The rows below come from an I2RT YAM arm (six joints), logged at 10 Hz.
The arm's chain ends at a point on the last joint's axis. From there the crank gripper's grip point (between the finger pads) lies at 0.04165 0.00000 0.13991 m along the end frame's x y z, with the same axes.
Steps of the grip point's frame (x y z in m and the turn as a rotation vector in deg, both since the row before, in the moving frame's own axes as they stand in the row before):
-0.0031, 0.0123, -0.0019, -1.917, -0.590, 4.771
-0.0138, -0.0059, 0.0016, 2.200, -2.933, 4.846
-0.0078, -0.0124, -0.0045, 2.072, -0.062, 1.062
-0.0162, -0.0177, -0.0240, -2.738, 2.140, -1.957
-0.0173, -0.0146, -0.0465, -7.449, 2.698, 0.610
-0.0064, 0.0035, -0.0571, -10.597, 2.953, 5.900
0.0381, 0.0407, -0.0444, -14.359, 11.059, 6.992
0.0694, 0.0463, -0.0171, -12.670, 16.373, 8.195
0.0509, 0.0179, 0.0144, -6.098, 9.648, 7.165
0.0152, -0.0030, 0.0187, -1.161, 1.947, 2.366
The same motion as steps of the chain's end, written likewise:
-0.0013, 0.0042, -0.0022, -1.917, -0.590, 4.771
-0.0067, -0.0037, -0.0003, 2.200, -2.933, 4.846
-0.0077, -0.0081, -0.0045, 2.072, -0.062, 1.062
-0.0215, -0.0228, -0.0222, -2.738, 2.140, -1.957
-0.0237, -0.0331, -0.0432, -7.449, 2.698, 0.610
-0.0120, -0.0266, -0.0520, -10.597, 2.953, 5.900
0.0148, 0.0007, -0.0290, -14.359, 11.059, 6.992
0.0347, 0.0088, 0.0042, -12.670, 16.373, 8.195
0.0294, -0.0031, 0.0244, -6.098, 9.648, 7.165
0.0106, -0.0076, 0.0202, -1.161, 1.947, 2.366

